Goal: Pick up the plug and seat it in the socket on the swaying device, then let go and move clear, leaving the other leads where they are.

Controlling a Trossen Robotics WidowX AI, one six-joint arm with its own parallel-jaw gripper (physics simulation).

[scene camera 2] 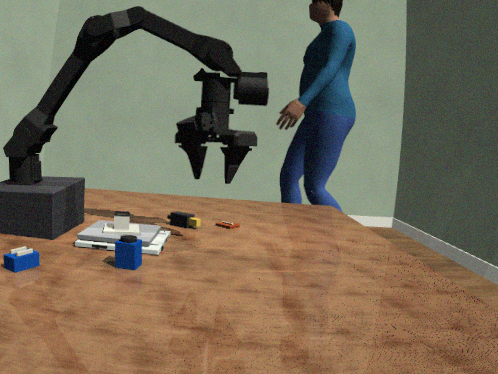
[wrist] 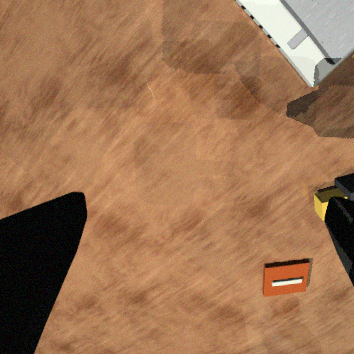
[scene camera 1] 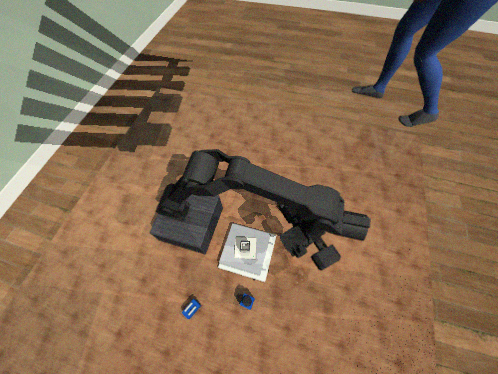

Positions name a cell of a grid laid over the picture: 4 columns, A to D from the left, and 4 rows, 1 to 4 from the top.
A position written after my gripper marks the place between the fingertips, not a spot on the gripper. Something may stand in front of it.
My gripper shows in scene camera 2 (B2), in the wrist view (C3) and in scene camera 1 (C3).
